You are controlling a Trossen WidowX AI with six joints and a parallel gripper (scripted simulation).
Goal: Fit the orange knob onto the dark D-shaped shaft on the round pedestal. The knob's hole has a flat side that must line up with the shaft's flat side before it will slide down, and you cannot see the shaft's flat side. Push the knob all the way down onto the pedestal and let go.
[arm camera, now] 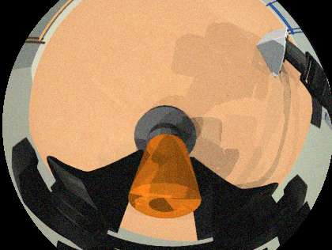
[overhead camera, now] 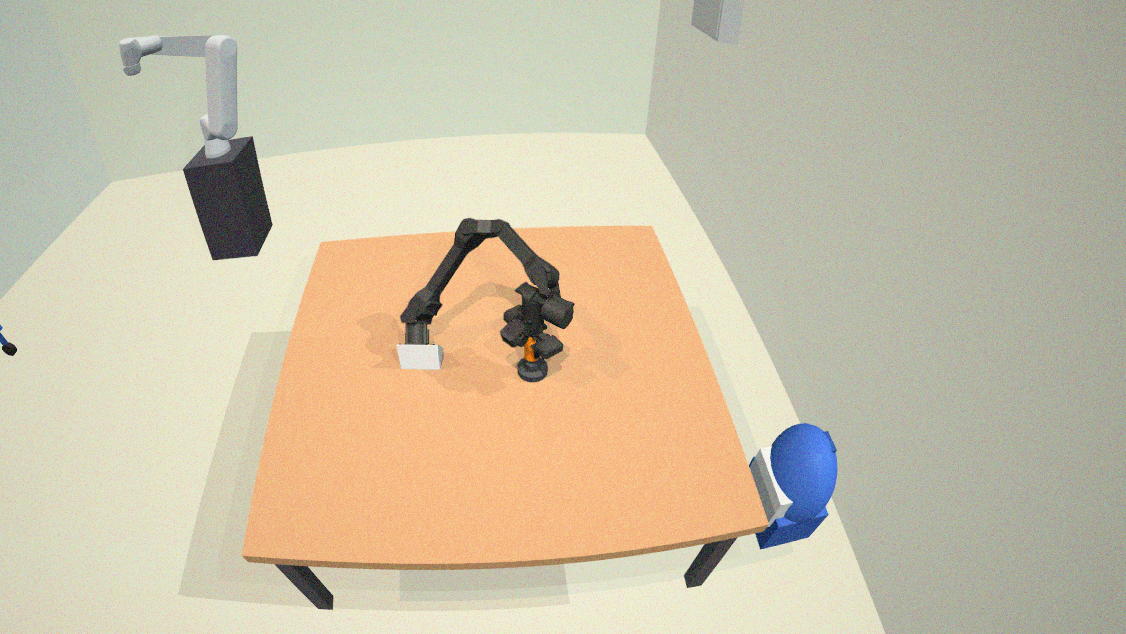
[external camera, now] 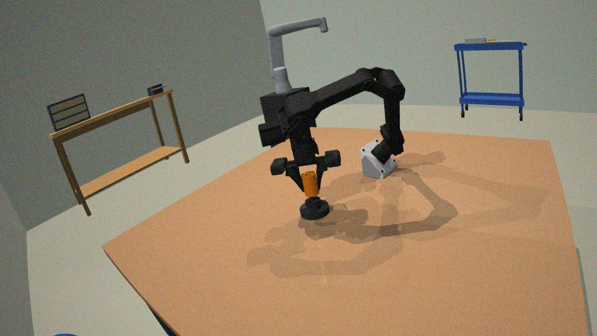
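Now: gripper tip 2 cm below the orange knob. Also, from my gripper tip: dark round pedestal: 4 cm below.
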